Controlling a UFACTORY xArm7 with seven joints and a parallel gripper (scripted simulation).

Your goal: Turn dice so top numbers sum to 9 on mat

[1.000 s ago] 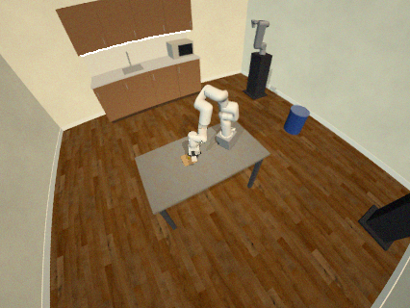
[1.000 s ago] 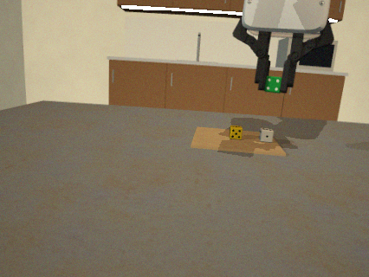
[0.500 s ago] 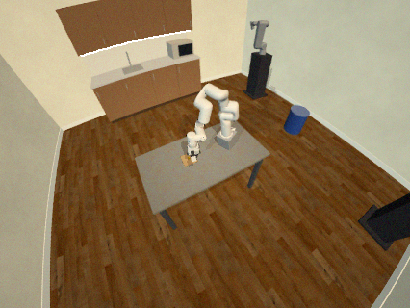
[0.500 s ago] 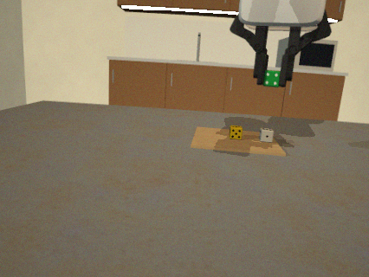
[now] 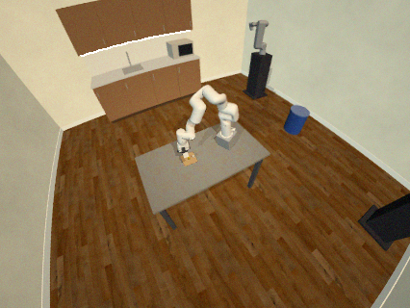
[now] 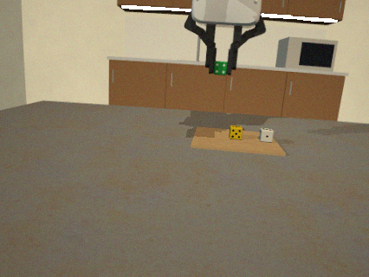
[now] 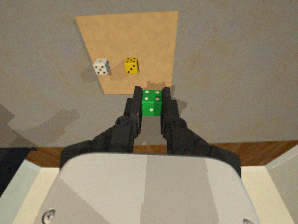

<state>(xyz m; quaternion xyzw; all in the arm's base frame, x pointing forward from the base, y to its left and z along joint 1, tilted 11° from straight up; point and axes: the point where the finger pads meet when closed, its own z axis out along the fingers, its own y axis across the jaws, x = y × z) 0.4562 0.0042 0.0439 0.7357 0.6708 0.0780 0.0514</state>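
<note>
Now: the yellow die 4 cm behind my hand, 2 cm to the right of it and 12 cm below it. From my hand the other things lie so: tan mat 4 cm behind, 2 cm to the right, 13 cm below; then white die 9 cm behind, 1 cm to the right, 12 cm below; then green die 1 cm below.
</note>
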